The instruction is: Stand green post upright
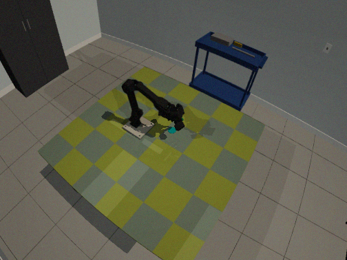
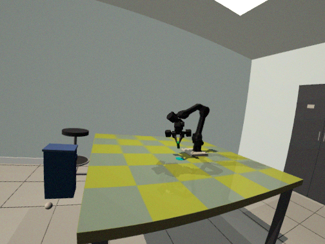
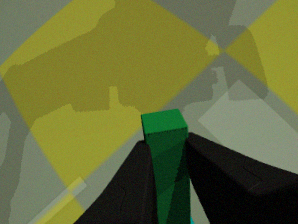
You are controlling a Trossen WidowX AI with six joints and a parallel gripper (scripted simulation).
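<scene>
My gripper tip is 12 cm above the cyan circle, 5 cm past it and 3 cm to the left of it. Also, from my gripper tip: green post 2 cm below, 1 cm to the right, 1 cm behind.
</scene>
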